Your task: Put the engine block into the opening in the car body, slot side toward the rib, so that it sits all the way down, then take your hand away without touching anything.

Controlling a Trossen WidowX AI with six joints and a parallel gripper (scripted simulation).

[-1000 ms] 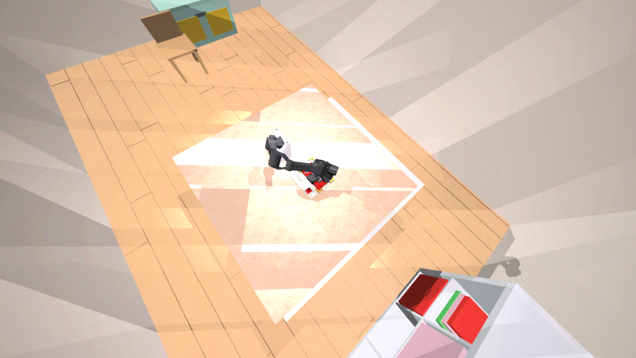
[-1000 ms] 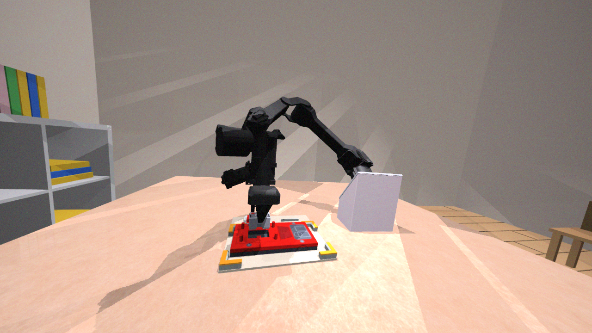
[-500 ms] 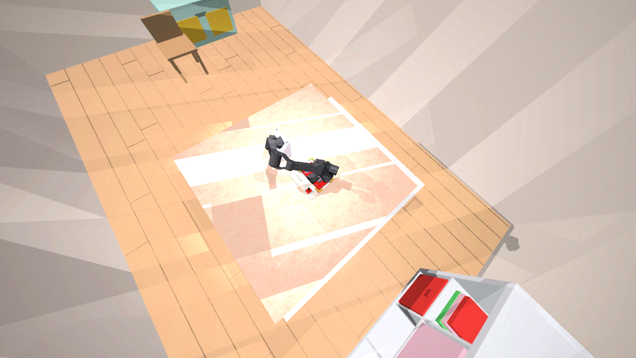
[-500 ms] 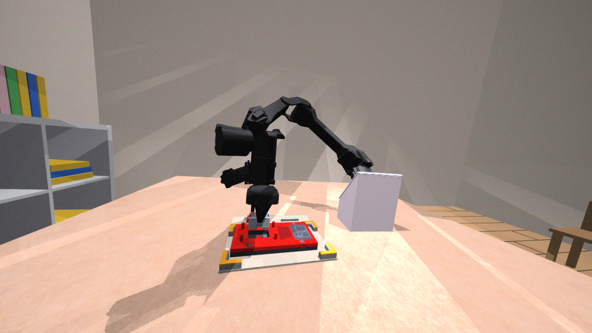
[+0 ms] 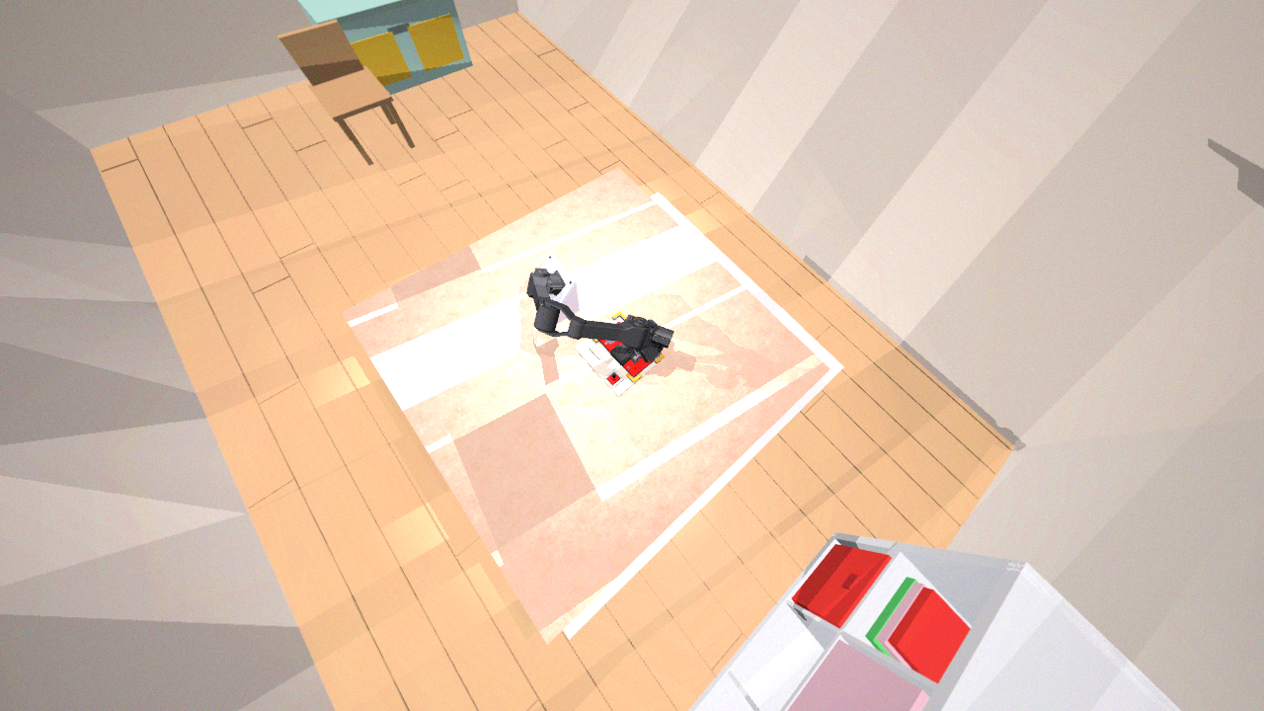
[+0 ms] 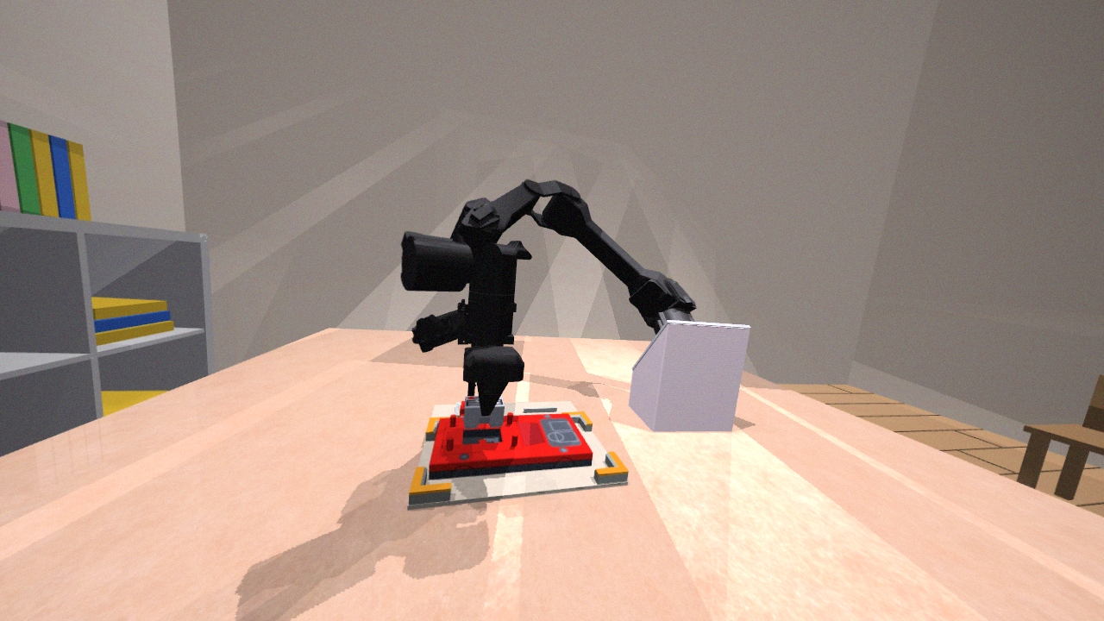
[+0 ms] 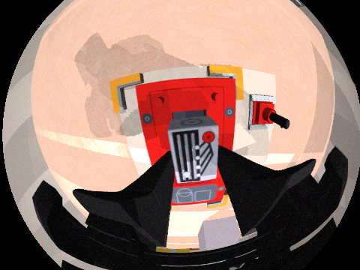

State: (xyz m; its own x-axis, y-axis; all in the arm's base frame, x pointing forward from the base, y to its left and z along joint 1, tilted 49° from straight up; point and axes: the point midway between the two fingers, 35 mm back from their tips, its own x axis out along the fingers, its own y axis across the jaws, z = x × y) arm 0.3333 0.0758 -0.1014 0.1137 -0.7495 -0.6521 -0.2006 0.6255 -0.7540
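Now: gripper tip 1 cm above the grey engine block. From my gripper tip the other things lie so: black post 10 cm to the right, 3 cm below, 3 cm ahead.
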